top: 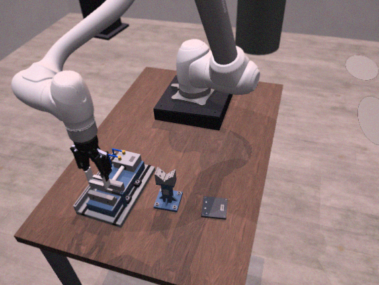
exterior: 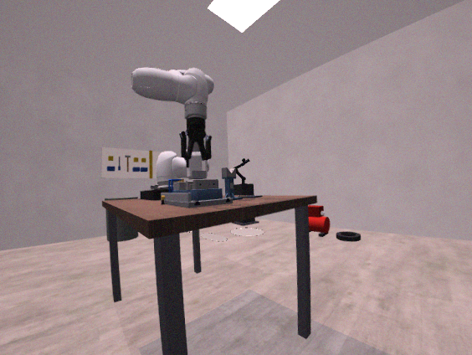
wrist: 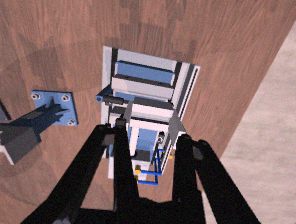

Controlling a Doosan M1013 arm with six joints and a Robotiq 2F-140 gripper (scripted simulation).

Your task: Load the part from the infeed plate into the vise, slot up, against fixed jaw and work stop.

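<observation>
The fixed jaw is 60 mm below my hand, 30 mm ahead of it and 20 mm to the left of it. The rest, counted from my hand: part 20 mm below; work stop 70 mm to the left, 50 mm below, 10 mm behind; moving jaw 60 mm below, 40 mm behind, 20 mm to the left.
</observation>
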